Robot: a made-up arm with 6 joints. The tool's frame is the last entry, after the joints.
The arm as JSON. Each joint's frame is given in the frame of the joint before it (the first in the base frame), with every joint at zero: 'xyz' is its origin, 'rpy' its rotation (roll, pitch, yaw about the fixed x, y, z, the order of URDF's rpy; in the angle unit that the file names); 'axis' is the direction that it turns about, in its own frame. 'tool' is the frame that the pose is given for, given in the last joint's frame.
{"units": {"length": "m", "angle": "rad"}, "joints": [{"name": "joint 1", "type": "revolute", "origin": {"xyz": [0.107, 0.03, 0.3], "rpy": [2.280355, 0.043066, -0.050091]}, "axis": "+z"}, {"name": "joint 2", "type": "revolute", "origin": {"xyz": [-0.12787, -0.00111, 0.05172], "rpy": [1.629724, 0.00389, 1.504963]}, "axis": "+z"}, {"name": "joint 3", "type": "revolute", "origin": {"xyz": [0.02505, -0.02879, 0.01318], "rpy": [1.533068, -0.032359, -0.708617]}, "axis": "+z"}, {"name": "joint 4", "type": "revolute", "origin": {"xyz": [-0.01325, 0.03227, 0.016], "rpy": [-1.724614, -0.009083, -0.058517]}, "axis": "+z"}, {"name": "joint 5", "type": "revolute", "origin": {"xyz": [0.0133, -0.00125, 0.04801], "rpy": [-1.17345, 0.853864, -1.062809]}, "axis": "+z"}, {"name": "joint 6", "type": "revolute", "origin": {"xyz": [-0.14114, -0.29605, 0.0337], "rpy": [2.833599, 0.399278, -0.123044]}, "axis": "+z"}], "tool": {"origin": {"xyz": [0.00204, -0.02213, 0.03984], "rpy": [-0.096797, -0.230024, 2.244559]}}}
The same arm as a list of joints. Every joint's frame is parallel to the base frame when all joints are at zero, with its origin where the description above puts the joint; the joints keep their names.
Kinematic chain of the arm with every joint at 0, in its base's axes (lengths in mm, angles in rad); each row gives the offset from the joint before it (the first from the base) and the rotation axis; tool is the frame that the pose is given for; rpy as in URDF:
joint 1: xyz 107.0 30.0 300.0 axis -0.065999 -0.756294 -0.650895
joint 2: xyz -131.0 -32.0 -29.0 axis 0.997802 0.0377 -0.0545
joint 3: xyz 15.0 6.0 37.0 axis +y
joint 4: xyz 31.0 16.0 -16.0 axis 0.987834 -0.153205 -0.026701
joint 5: xyz 48.0 -6.0 12.0 axis 0.248505 -0.221704 0.942917
joint 6: xyz 313.0 101.0 -23.0 axis 0.228001 0.0941 -0.969103
tool: xyz -9.0 -8.0 -44.0 rpy -3.1416 0.0000 0.0000

